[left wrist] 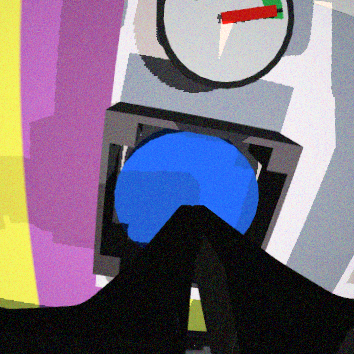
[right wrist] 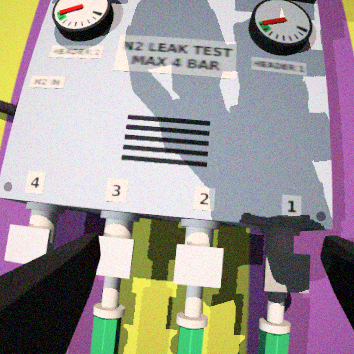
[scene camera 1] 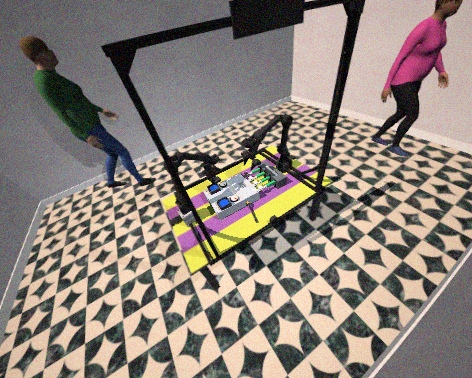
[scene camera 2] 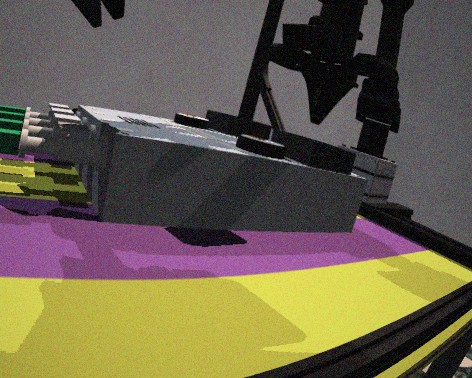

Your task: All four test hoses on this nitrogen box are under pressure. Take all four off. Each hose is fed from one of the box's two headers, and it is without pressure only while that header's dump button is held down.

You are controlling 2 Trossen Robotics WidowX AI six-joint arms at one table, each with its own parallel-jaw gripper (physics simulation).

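Places are measured from the left arm's base along level axes (x up, y back, z right), in metres.
Where they show: left gripper, fingertip midpoint: (left wrist: 190, 216) (scene camera 1: 213, 184) (scene camera 2: 314, 123); right gripper, fingertip midpoint: (right wrist: 212, 246) (scene camera 1: 247, 168) (scene camera 2: 107, 23); left arm's base, origin of the base link: (scene camera 1: 185, 210) (scene camera 2: 369, 154); right arm's base, origin of the base link: (scene camera 1: 284, 160).
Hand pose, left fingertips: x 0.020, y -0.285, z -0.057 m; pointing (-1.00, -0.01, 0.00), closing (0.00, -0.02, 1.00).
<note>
Things, the pixels of their top centre, and the offset from my left fingertips. "spot": a spot on its surface instead.
- blue header 1 button, middle of its top: (left wrist: 186, 202) dy +0.013, dx -0.035, dz +0.001 m
- header 1 gauge, surface spot: (left wrist: 220, 45) spot: dy -0.060, dx -0.037, dz +0.012 m
- header 2 gauge, surface spot: (right wrist: 82, 22) spot: dy -0.063, dx -0.037, dz +0.198 m
- blue button, middle of its top: (scene camera 1: 224, 203) dy +0.041, dx -0.035, dz +0.189 m
- black supply hose, surface spot: (right wrist: 7, 108) spot: dy -0.100, dx -0.118, dz +0.319 m
The nitrogen box (scene camera 1: 240, 188) (scene camera 2: 225, 195) (right wrist: 75, 135) lies on the striped mat. My left gripper (scene camera 1: 215, 179) (scene camera 2: 316, 121) (left wrist: 190, 216) is shut, its tips over the blue header 1 button (left wrist: 175, 160) in its dark frame; contact cannot be told. The header 1 gauge (left wrist: 220, 45) (right wrist: 277, 35) and header 2 gauge (right wrist: 82, 22) have needles at green. The other blue button (scene camera 1: 224, 202) is nearer scene camera 1. My right gripper (scene camera 1: 246, 156) (scene camera 2: 107, 22) (right wrist: 212, 246) is open above the hose ends. Green hoses 3 (right wrist: 106, 332), 2 (right wrist: 191, 340) and 1 (right wrist: 274, 342) are on their ports; a finger hides most of hose 4.
White collars (right wrist: 198, 266) sit on the ports, the one at port 1 in dark shadow. A black supply hose (scene camera 1: 253, 212) (right wrist: 7, 108) leaves the box's side. A black frame (scene camera 1: 150, 115) stands around the table. Two people stand behind it, in green (scene camera 1: 67, 100) and pink (scene camera 1: 420, 50).
</note>
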